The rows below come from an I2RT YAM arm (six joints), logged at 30 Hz.
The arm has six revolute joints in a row. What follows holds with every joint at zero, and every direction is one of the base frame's. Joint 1 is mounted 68 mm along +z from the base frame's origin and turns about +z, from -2.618 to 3.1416 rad. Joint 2 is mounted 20 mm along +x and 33.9 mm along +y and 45.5 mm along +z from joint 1 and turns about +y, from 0 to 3.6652 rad. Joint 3 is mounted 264 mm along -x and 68.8 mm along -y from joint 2 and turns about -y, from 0 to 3.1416 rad. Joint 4 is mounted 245 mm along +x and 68.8 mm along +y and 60 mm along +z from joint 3 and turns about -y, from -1.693 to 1.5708 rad. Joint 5 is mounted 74 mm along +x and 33.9 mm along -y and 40.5 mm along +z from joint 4 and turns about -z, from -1.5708 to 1.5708 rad. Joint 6 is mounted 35.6 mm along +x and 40.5 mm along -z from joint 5 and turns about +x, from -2.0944 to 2.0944 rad. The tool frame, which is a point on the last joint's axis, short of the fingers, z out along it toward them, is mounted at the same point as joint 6; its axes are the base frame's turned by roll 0, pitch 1.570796 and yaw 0 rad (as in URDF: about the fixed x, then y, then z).
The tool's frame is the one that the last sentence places.
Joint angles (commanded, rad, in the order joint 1, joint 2, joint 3, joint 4, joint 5, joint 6), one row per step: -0.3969 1.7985 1.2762 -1.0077 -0.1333 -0.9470; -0.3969 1.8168 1.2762 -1.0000 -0.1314 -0.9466; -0.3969 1.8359 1.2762 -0.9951 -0.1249 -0.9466; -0.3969 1.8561 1.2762 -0.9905 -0.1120 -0.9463; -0.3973 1.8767 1.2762 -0.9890 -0.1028 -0.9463; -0.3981 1.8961 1.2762 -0.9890 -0.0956 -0.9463; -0.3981 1.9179 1.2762 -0.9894 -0.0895 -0.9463; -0.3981 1.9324 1.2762 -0.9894 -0.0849 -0.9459; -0.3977 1.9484 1.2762 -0.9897 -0.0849 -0.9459; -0.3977 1.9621 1.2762 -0.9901 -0.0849 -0.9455; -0.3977 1.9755 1.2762 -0.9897 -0.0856 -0.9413; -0.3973 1.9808 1.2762 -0.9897 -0.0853 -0.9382; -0.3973 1.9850 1.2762 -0.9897 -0.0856 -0.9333; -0.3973 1.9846 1.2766 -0.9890 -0.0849 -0.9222; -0.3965 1.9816 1.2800 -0.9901 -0.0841 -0.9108; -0.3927 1.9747 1.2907 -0.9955 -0.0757 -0.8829; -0.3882 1.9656 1.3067 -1.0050 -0.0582 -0.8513; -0.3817 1.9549 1.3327 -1.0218 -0.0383 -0.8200
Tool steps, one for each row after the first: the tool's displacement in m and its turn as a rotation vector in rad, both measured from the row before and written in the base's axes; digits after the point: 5 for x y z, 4 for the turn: 0.00202 -0.00092 -0.00561 0.0024 0.0106 -0.0005; 0.00162 -0.00093 -0.00593 -0.0005 0.0156 -0.0002; 0.00146 -0.00111 -0.00634 -0.0059 0.0194 -0.0004; 0.00105 -0.00094 -0.00648 -0.0011 0.0212 -0.0003; 0.00070 -0.00086 -0.00612 0.0009 0.0207 -0.0006; 0.00076 -0.00055 -0.00688 0.0030 0.0228 0.0003; 0.00045 -0.00036 -0.00459 0.0014 0.0152 -0.0001; 0.00051 -0.00007 -0.00506 0.0063 0.0150 0.0004; 0.00032 -0.00013 -0.00433 0.0054 0.0130 -0.0004; 0.00035 -0.00012 -0.00425 0.0054 0.0122 -0.0042; 0.00015 0.00007 -0.00168 0.0015 0.0054 -0.0026; 0.00008 -0.00002 -0.00133 0.0015 0.0044 -0.0049; 0.00014 -0.00008 0.00020 -0.0021 0.0003 -0.0109; 0.00062 0.00000 0.00169 -0.0037 -0.0032 -0.0104; 0.00184 0.00031 0.00454 -0.0145 -0.0048 -0.0229; 0.00231 0.00004 0.00647 -0.0242 -0.0046 -0.0251; 0.00349 0.00023 0.00938 -0.0277 -0.0086 -0.0230
